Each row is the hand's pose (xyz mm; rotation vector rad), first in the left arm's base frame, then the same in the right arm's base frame.
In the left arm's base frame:
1: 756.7 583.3 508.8 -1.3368 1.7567 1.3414
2: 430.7 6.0 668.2 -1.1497 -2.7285 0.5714
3: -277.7 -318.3 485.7 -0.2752 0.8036 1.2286
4: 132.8 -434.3 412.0 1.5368 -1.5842 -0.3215
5: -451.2 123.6 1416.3 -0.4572 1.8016 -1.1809
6: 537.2 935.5 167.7 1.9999 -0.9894 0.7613
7: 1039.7 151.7 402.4 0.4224 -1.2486 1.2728
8: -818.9 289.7 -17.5 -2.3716 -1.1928 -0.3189
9: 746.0 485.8 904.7 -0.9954 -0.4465 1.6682
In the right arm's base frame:
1: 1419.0 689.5 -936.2 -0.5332 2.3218 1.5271
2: 1050.3 288.8 -525.7 -1.2732 -1.9041 0.7810
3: 303.5 299.3 -238.5 0.2307 1.3407 0.8732
4: 520.9 29.5 -498.0 0.9076 -1.3970 -0.8774
5: 864.3 708.4 542.3 -0.5085 2.4757 -1.5044
6: 1198.8 1123.4 -1163.9 1.7092 -0.9586 -0.0520
7: 1405.0 187.9 -1097.4 0.4203 -0.7304 0.7305
8: -148.1 1109.5 -474.0 -2.4956 -0.4169 0.2922
9: 1596.3 578.2 -586.2 -0.5353 0.2112 1.4901

